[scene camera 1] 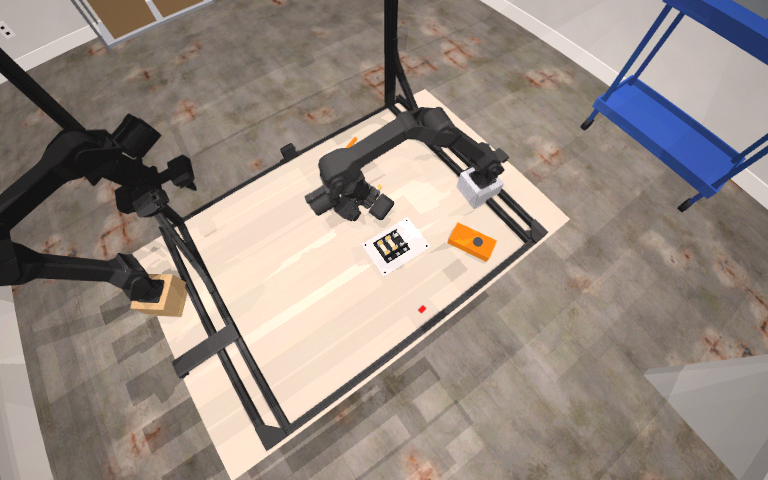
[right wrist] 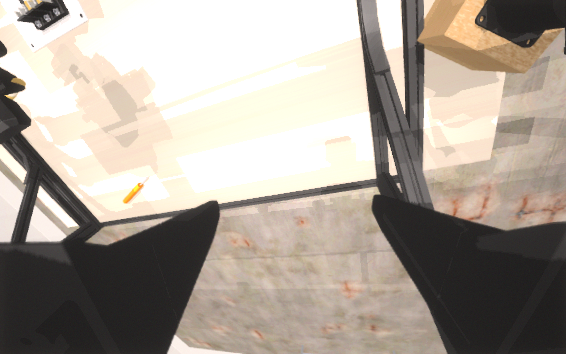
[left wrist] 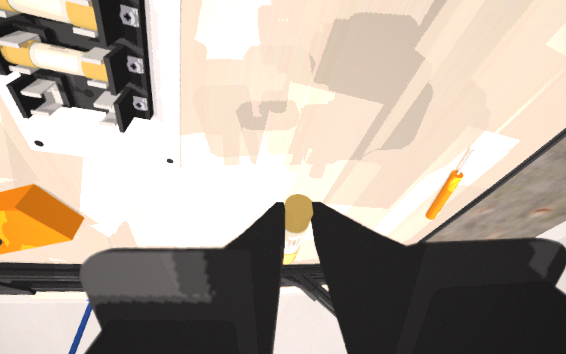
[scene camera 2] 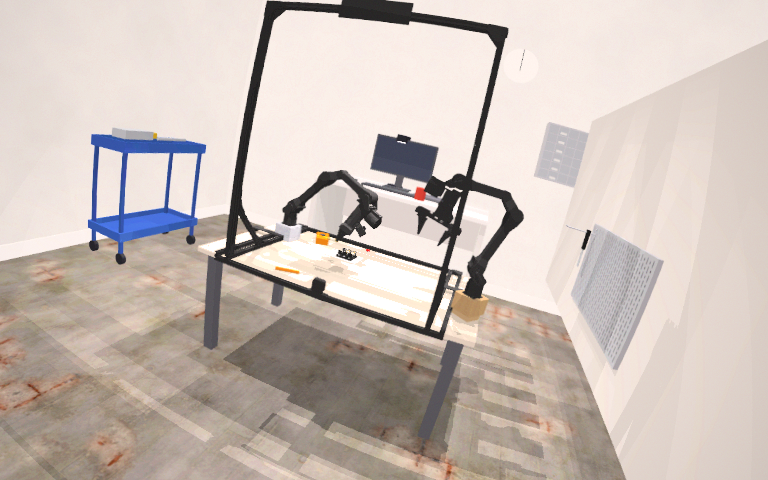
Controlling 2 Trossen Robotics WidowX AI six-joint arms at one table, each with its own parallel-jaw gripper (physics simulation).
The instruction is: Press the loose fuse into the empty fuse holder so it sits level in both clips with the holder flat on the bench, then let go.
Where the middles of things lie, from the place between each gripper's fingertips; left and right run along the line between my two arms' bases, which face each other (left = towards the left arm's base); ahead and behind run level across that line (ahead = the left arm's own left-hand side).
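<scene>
The orange box (scene camera 1: 473,242) is 25 cm to the left of my left hand, 21 cm ahead of it and 9 cm below it. As for my right hand, it is 28 cm short of the box, 71 cm to the right of it and 25 cm above it.
</scene>
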